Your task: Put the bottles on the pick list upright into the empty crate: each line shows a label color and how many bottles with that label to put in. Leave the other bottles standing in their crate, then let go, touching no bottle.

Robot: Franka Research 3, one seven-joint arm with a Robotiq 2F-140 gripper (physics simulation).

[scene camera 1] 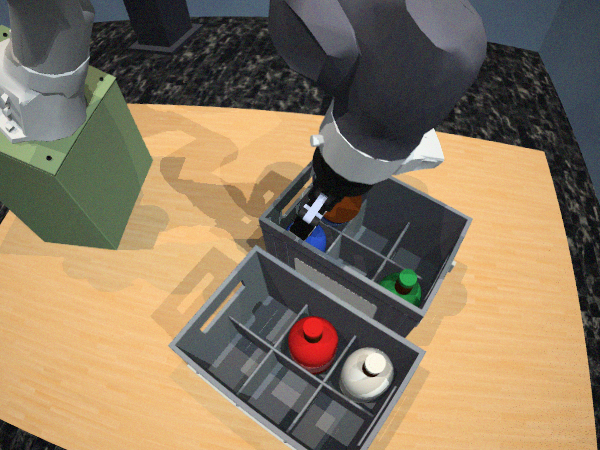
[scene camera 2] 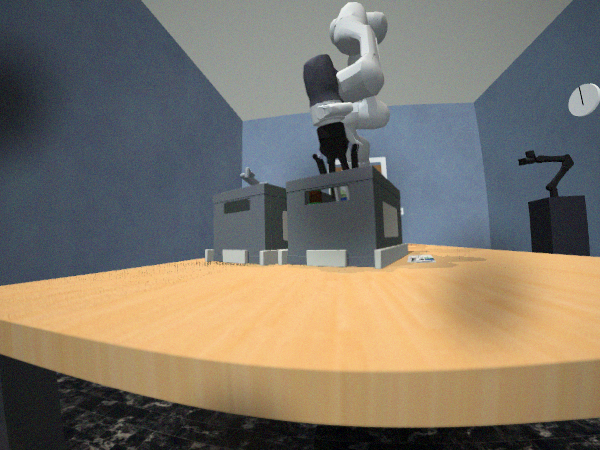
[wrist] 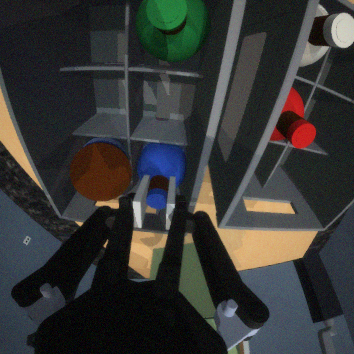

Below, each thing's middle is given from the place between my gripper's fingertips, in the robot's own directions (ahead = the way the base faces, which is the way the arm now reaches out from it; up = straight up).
I see my gripper 15 cm to the left of the red bottle (scene camera 1: 313,341), 8 cm short of it and 5 cm above it. Round my hand: green bottle (scene camera 1: 404,284) (18 cm ahead, 5 cm below, 4 cm to the right).
